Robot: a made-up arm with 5 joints. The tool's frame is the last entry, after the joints. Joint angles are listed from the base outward. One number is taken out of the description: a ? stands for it. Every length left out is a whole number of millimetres.
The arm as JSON. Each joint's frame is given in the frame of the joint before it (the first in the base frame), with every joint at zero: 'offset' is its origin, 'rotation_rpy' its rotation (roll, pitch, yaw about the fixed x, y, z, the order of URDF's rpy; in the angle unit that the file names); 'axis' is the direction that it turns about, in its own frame. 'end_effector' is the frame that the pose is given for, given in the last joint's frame.
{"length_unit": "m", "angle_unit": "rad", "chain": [
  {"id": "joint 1", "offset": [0.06, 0.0, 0.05], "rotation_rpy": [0.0, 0.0, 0.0], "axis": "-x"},
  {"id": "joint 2", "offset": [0.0, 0.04, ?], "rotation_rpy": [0.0, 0.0, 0.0], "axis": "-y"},
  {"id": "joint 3", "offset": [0.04, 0.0, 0.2], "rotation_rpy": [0.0, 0.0, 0.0], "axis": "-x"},
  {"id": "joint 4", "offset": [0.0, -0.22, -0.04], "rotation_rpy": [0.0, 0.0, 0.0], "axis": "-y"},
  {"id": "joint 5", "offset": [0.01, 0.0, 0.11], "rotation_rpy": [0.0, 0.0, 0.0], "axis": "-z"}
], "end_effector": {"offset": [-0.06, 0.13, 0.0], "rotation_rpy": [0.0, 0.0, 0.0]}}
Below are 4 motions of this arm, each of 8 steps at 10 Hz.
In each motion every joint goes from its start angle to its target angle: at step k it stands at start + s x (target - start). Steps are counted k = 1, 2, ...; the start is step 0. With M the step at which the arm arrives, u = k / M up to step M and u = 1 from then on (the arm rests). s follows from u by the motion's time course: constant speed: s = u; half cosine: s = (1 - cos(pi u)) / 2; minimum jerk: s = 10 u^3 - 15 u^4 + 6 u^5.
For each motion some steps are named. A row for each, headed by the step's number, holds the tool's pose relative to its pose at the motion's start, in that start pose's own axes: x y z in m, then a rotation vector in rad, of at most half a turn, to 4 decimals.
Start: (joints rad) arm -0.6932 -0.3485 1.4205 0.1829 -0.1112
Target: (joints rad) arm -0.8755 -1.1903 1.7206 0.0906 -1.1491
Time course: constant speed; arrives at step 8
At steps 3, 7, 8:
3: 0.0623 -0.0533 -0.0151 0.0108 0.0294 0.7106
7: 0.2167 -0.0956 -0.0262 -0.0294 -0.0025 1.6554
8: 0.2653 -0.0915 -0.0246 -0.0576 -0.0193 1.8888

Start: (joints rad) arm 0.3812 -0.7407 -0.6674 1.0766 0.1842
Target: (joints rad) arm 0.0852 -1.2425 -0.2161 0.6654 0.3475
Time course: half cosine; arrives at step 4
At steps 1, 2, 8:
1: 0.0241 0.0051 -0.0050 -0.0602 0.1281 -0.0030
2: 0.0787 0.0180 -0.0335 -0.2062 0.4428 0.0064
8: 0.1319 0.0378 -0.1102 -0.4191 0.8860 0.0755

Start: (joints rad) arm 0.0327 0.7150 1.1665 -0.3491 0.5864
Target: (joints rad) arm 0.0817 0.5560 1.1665 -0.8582 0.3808
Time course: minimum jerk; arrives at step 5
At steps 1, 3, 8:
1: 0.0024 0.0035 0.0000 -0.0216 0.0234 0.0197
3: 0.0260 0.0403 -0.0001 -0.2507 0.2850 0.2194
8: 0.0366 0.0589 -0.0006 -0.3634 0.4255 0.3089

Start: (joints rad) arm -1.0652 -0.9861 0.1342 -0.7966 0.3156
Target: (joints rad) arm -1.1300 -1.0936 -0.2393 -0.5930 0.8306
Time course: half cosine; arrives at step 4
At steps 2, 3, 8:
2: 0.0480 0.0157 -0.0043 0.1379 0.0117 -0.0970
3: 0.0816 0.0277 -0.0073 0.2406 0.0514 -0.1769
8: 0.0954 0.0327 -0.0089 0.2829 0.0759 -0.2127

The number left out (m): -0.08
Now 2 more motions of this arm.
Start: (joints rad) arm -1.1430 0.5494 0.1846 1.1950 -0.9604
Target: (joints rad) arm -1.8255 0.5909 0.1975 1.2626 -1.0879
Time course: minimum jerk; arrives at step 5
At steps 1, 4, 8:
1: -0.0028 0.0069 0.0010 -0.0062 0.0046 -0.0309
4: -0.0073 0.1221 0.0182 -0.1050 0.1084 -0.4958
8: -0.0050 0.1298 0.0193 -0.1113 0.1175 -0.5259

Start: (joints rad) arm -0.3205 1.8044 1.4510 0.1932 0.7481
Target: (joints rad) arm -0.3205 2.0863 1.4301 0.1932 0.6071
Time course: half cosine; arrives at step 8
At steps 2, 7, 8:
2: -0.0094 -0.0114 0.0024 -0.0002 -0.0070 -0.0202
7: -0.0706 -0.0663 0.0141 -0.0028 -0.0473 -0.1321
8: -0.0738 -0.0685 0.0146 -0.0030 -0.0493 -0.1373

